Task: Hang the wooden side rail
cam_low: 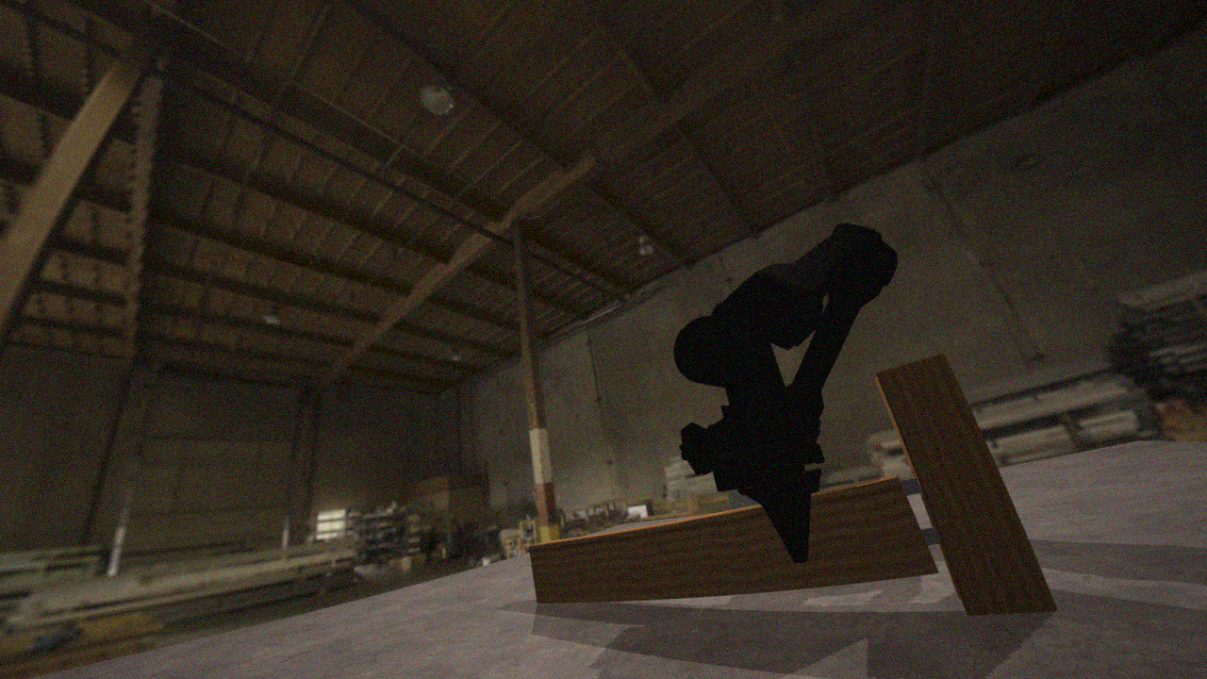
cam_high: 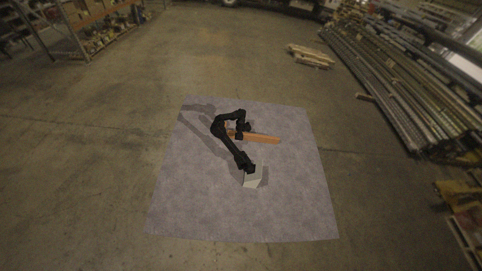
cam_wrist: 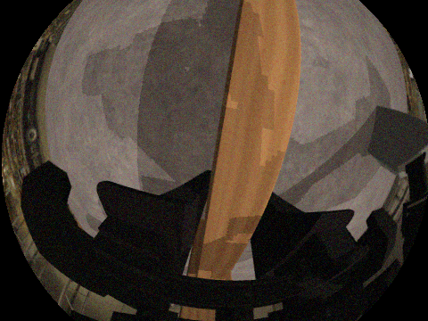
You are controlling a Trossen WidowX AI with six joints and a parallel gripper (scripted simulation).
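Now: the headboard post 10 mm behind my gripper tip, 130 mm to the left of it and 40 mm above it.
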